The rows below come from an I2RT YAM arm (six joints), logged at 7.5 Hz.
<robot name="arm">
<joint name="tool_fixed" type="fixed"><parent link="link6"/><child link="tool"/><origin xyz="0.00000 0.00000 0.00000" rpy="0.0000 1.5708 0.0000"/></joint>
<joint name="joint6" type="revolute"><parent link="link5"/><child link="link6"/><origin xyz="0.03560 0.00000 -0.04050"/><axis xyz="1 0 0"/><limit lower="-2.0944" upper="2.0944"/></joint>
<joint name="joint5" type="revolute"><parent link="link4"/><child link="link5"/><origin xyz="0.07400 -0.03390 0.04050"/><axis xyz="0 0 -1"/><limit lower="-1.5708" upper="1.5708"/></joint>
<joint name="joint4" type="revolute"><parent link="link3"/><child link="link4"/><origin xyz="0.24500 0.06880 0.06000"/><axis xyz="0 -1 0"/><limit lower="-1.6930" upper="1.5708"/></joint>
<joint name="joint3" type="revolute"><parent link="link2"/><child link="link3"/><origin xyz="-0.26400 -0.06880 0.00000"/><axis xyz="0 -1 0"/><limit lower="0.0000" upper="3.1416"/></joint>
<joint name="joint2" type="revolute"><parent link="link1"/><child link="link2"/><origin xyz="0.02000 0.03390 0.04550"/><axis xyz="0 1 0"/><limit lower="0.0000" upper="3.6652"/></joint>
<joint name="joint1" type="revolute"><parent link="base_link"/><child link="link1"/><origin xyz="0.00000 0.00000 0.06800"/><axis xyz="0 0 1"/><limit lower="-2.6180" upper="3.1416"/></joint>
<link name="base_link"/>
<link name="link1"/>
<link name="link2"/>
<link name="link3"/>
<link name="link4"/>
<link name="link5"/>
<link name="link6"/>
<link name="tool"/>
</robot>
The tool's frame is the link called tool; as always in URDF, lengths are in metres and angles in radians.
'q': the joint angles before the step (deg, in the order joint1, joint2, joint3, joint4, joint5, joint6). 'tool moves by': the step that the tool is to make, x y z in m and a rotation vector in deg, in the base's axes. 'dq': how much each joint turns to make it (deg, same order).
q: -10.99 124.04 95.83 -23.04 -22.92 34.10
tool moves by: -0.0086 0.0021 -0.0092 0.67 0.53 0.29
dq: 0.01 -1.19 -3.94 2.16 -0.61 0.14
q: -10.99 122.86 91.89 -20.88 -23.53 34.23
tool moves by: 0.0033 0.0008 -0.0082 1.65 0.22 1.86
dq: 0.01 1.52 0.58 0.18 -2.38 -0.55
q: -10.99 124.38 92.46 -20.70 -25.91 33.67
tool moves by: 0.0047 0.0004 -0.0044 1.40 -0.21 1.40
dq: 0.02 1.44 1.24 0.02 -1.96 -0.27
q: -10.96 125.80 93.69 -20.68 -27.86 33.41
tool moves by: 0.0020 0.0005 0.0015 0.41 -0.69 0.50
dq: 0.06 0.20 0.49 0.29 -0.69 -0.03
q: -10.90 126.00 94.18 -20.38 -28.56 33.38
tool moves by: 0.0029 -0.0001 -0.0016 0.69 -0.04 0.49
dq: 0.00 0.80 0.92 -0.19 -0.84 0.04
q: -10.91 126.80 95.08 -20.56 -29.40 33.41
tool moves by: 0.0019 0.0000 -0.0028 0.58 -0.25 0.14
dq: 0.01 0.57 0.17 0.69 -0.57 0.31
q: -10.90 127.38 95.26 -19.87 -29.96 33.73
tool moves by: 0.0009 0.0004 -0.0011 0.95 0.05 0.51
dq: 0.00 0.35 0.29 -0.08 -1.04 0.19
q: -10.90 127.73 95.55 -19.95 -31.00 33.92
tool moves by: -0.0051 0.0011 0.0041 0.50 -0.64 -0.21
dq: -0.01 -1.60 -1.94 1.19 -0.36 0.63
